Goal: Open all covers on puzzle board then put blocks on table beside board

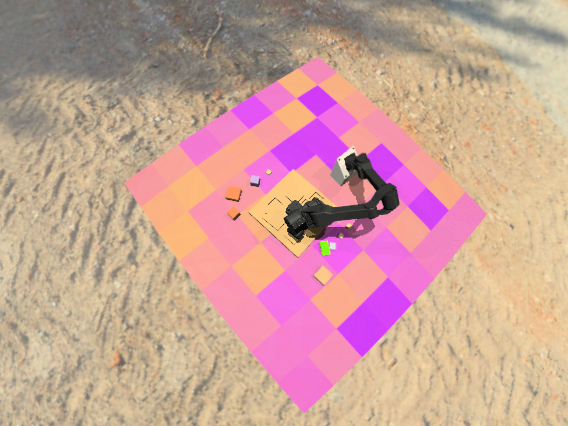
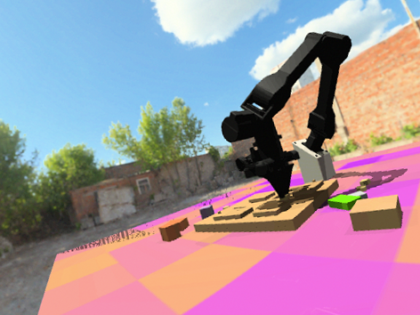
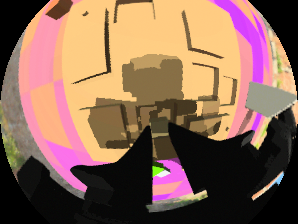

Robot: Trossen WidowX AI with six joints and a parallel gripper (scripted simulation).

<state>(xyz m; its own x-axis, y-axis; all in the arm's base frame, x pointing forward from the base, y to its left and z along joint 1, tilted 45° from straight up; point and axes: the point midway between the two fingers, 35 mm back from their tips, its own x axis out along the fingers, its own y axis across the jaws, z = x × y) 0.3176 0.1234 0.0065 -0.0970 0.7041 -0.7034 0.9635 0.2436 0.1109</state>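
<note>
My gripper tip is 60 mm to the left of the tan puzzle board and 10 mm above it. The rest, counted from my gripper tip: green block: 10 mm behind, 140 mm to the left, 30 mm below; then greyish-purple block: 60 mm ahead, 300 mm to the right, 20 mm below; then tan block: 70 mm ahead, 230 mm to the left, 20 mm below.
</note>
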